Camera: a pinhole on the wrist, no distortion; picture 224 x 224 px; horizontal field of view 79.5 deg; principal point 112.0 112.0 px. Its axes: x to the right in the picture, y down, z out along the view. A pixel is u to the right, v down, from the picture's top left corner.
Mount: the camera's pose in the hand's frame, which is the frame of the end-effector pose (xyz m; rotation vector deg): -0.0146 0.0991 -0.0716 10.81 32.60 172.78
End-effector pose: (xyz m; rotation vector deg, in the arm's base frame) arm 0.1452 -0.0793 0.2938 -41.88 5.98 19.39
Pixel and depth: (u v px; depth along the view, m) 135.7 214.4 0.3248
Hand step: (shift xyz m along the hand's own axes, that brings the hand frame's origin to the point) -0.0387 -0.0089 0.3253
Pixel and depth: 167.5 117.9 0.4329
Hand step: -0.1347 0.2524 0.3546
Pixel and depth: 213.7 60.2 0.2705
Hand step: -0.1765 0.3108 0.1622
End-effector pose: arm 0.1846 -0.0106 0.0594 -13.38 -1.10 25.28
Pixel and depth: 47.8 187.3 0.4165
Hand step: 0.2273 0.0144 0.3773
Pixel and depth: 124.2 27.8 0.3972
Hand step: 0.0131 0.4755 0.2082
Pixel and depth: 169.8 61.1 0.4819
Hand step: -0.1477 0.4594 0.3292
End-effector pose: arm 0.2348 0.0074 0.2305 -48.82 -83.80 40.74
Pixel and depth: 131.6 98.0 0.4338
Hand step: -0.0176 0.3021 0.3195
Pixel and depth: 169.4 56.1 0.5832
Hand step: -0.1730 0.5551 0.4053
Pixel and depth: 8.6 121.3 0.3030
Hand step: 0.2551 0.1677 0.1910
